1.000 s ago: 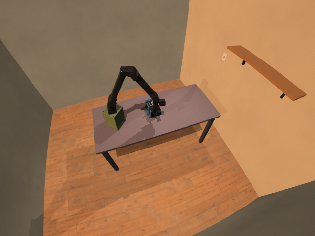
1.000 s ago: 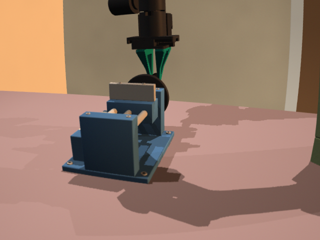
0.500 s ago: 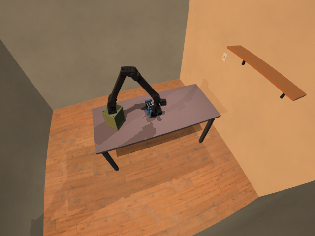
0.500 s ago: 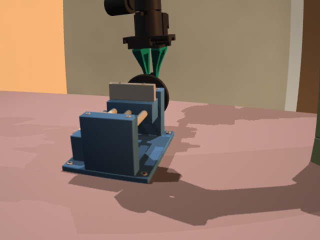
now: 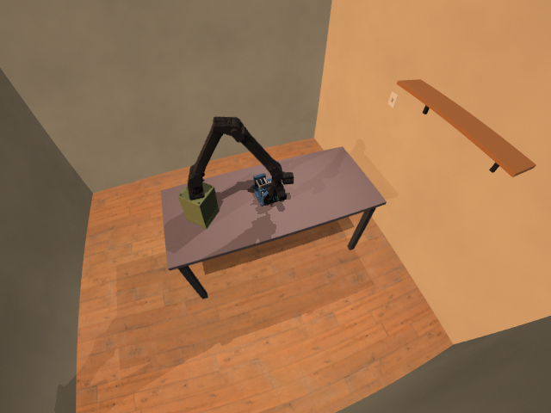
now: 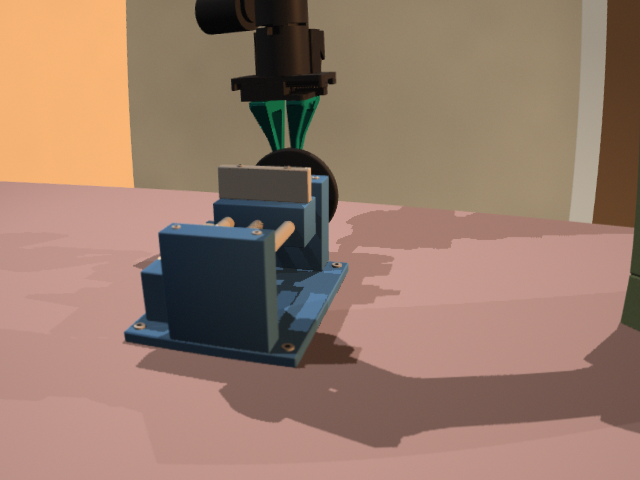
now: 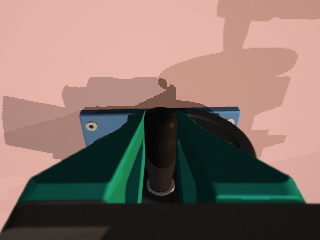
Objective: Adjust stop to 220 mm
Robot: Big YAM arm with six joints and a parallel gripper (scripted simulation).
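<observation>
Right now my hand is 13 cm to the right of the grey stop plate, 2 cm above it and 1 cm past it. Also, from my hand: black crank handle 1 cm to the left.
</observation>
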